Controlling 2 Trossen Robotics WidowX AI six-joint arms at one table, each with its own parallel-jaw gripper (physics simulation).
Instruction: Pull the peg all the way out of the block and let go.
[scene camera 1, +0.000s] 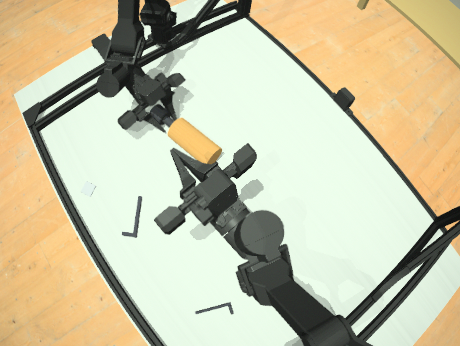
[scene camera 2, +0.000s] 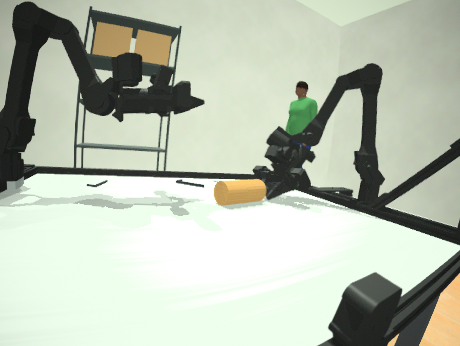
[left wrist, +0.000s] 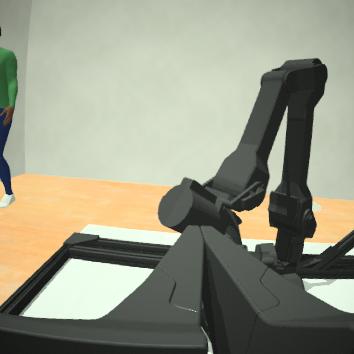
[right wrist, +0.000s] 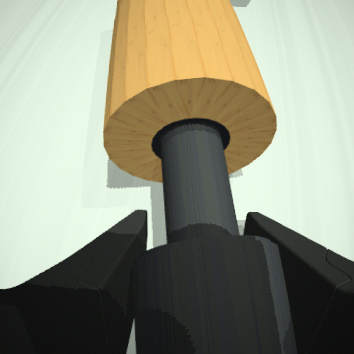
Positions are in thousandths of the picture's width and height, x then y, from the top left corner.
The left gripper (scene camera 1: 373, 432) is shut, holding nothing. Also in view: a wooden cylinder block (scene camera 1: 421, 409). The right gripper (scene camera 1: 371, 366) grips a dark peg (right wrist: 586, 795).
The wooden cylinder block shows as well in scene camera 2 (scene camera 2: 503, 556) and in the right wrist view (right wrist: 465, 199). The left gripper is seen too in scene camera 2 (scene camera 2: 442, 296) and in the left wrist view (left wrist: 558, 671). The right gripper is seen too in scene camera 2 (scene camera 2: 571, 571) and in the right wrist view (right wrist: 555, 629). The left wrist view does not show the wooden cylinder block: it is out of frame.
